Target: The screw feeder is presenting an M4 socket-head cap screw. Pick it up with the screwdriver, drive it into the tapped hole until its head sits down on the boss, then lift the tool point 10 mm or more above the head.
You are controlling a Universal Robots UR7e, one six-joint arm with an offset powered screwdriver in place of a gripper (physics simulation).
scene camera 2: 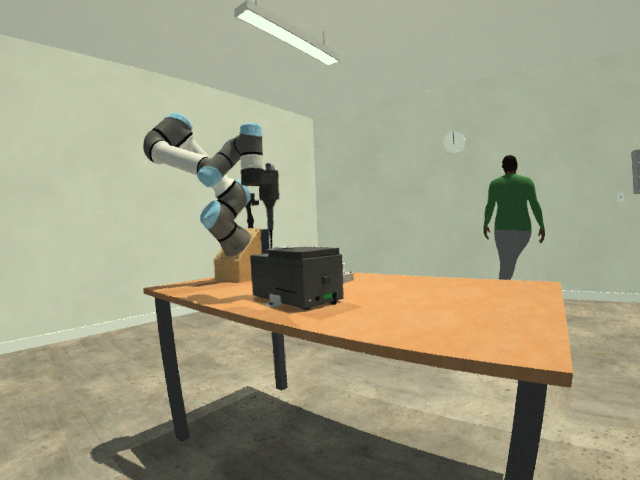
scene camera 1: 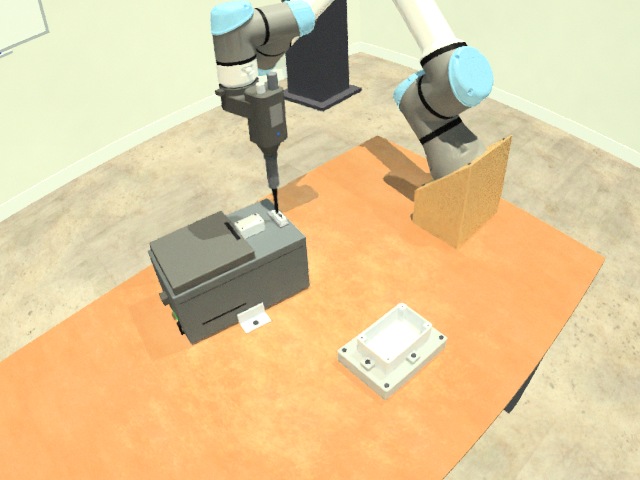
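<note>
The dark grey screw feeder (scene camera 1: 248,279) (scene camera 2: 279,281) stands on the table. A small white pick-up block (scene camera 1: 280,220) sits at the far right end of its top. My screwdriver (scene camera 1: 277,210) (scene camera 2: 269,245) is upright, with its thin bit tip down at this block; in scene camera 2 the feeder's top edge partly hides the tip. The screw is too small to make out, and I cannot tell whether it is on the bit. A white open box (scene camera 1: 373,353) with corner bosses sits on a pale base plate (scene camera 1: 361,372) (scene camera 2: 349,277). I cannot tell which hole is the tapped one.
A second white block (scene camera 1: 250,225) and a raised dark lid (scene camera 1: 201,250) are on the feeder's top. A white bracket (scene camera 1: 254,319) (scene camera 2: 274,299) stands at its side. A wooden guard (scene camera 1: 460,206) (scene camera 2: 231,269) stands by the arm's base. A person (scene camera 2: 510,206) is beyond the table.
</note>
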